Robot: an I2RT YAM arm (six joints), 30 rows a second.
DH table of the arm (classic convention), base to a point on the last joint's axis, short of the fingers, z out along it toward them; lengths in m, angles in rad. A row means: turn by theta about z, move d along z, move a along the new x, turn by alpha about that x. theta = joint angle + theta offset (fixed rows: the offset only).
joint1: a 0.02; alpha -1.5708; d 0.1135; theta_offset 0
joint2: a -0.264; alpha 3.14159; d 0; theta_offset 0
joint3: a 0.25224; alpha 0; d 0; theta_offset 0.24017
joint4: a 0.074; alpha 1.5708; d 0; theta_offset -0.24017
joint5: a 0; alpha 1.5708; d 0; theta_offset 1.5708
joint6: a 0; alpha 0; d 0.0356; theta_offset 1.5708
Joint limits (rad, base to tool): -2.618..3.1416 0..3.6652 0..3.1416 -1.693..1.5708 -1.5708..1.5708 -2.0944..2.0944
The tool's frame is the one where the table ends.
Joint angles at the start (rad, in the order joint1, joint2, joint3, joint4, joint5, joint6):
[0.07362 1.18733 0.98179 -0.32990 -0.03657 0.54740]
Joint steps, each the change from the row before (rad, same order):
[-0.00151 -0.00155 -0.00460 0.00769 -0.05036 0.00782]
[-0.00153 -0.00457 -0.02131 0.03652 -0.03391 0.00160]
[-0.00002 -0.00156 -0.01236 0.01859 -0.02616 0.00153]
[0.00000 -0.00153 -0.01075 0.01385 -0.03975 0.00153]
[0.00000 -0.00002 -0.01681 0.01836 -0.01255 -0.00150]
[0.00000 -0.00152 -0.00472 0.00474 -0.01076 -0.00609]
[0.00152 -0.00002 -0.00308 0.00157 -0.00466 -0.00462]
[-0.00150 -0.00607 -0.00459 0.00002 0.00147 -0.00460]
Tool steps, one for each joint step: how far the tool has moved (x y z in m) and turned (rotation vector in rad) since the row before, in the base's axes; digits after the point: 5 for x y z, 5 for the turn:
[-0.00029 0.00137 -0.00043 0.03253 -0.00179 0.03789]
[-0.00010 0.00079 -0.00274 0.01961 -0.01826 0.02709]
[-0.00011 0.00091 -0.00208 0.01453 -0.00658 0.02211]
[-0.00044 0.00137 -0.00192 0.02067 -0.00293 0.03414]
[-0.00009 0.00043 -0.00405 0.00482 -0.00152 0.01173]
[-0.00040 0.00035 -0.00078 0.00008 -0.00278 0.01230]
[-0.00018 0.00056 -0.00090 -0.00179 0.00039 0.00777]
[-0.00133 -0.00055 -0.00011 -0.00446 -0.00280 -0.00065]

